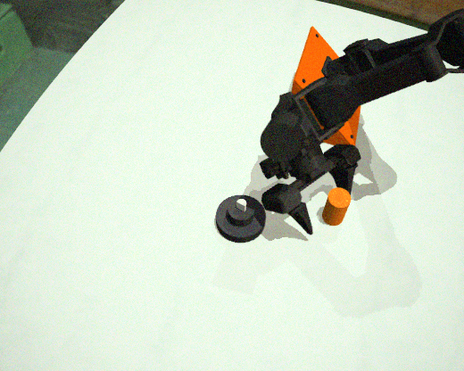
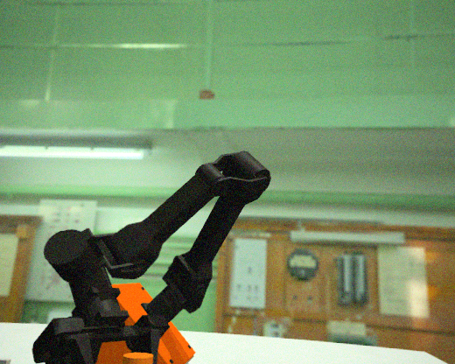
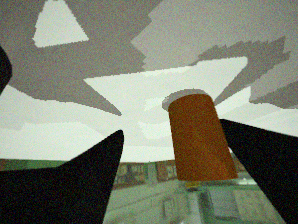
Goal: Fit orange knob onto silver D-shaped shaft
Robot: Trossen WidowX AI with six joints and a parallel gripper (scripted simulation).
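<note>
My gripper tip is now 2 cm past the orange knob and 3 cm below it. The rest, counted from my gripper tip: round pedestal 5 cm ahead, 14 cm to the right, 1 cm above.
</note>
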